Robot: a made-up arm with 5 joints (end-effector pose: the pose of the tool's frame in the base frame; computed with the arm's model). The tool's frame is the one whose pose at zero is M.
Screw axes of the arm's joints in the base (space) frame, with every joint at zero. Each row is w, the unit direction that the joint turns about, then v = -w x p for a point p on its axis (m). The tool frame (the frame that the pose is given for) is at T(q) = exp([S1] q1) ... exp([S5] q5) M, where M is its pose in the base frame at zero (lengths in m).
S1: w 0 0 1 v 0 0 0
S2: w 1 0 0 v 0 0.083 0.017
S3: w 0 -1 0 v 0.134 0 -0.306
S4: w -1 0 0 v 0 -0.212 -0.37
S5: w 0 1 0 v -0.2 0 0.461
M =
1 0 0 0.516
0 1 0 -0.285
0 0 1 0.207
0 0 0 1
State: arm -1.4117 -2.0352 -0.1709 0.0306 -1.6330
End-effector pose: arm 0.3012 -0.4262 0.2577 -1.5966 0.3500 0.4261
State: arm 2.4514 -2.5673 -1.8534 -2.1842 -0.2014
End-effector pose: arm -0.4395 0.0748 0.4622 1.2047 -0.8363 0.7047
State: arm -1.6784 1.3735 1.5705 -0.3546 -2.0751
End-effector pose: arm -0.2594 -0.1407 -0.1622 1.2229 1.0267 0.4606
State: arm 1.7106 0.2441 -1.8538 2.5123 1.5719
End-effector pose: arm 0.3821 0.3968 -0.1521 2.4914 1.5555 -0.4935
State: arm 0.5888 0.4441 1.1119 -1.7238 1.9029
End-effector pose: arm 0.4003 -0.2117 0.1851 0.3914 0.3324 2.4362
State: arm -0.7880 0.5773 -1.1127 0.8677 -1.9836
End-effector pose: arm 0.1231 -0.4338 -0.1038 0.0444 -1.1309 -0.0684
